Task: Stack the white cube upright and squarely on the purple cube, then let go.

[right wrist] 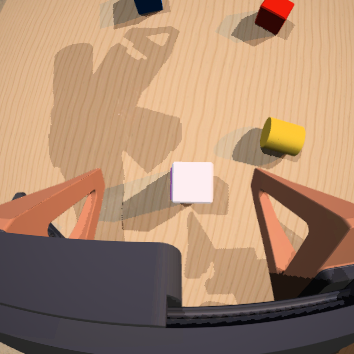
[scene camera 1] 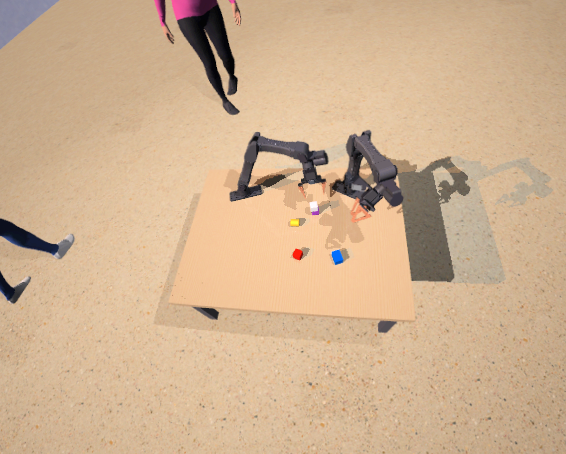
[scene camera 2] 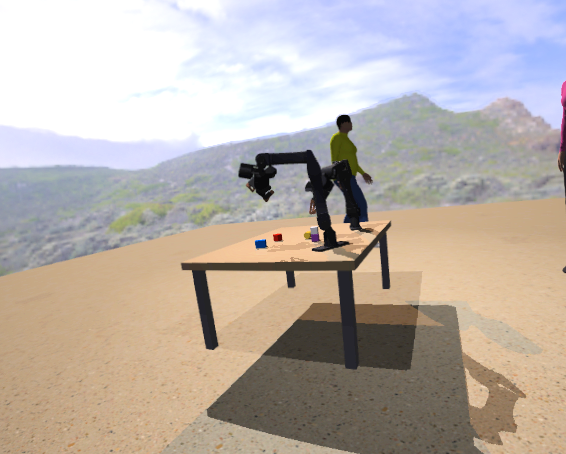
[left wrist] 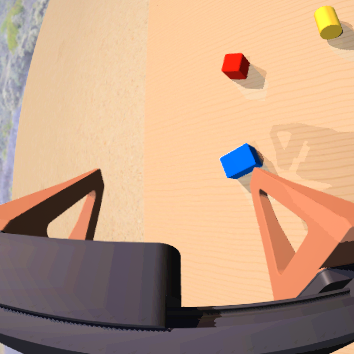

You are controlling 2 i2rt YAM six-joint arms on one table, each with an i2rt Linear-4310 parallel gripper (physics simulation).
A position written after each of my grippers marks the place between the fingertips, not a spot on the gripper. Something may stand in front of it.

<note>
My left gripper [left wrist: 176,176] is open, with nothing in its grasp. My right gripper [right wrist: 177,176] is open and holds nothing. Also in view: a white cube [right wrist: 191,182]. A blue cube [left wrist: 240,161] and a yellow cylinder [right wrist: 278,135] rest on the table.
The left wrist view does not show the white cube: it is out of frame.
</note>
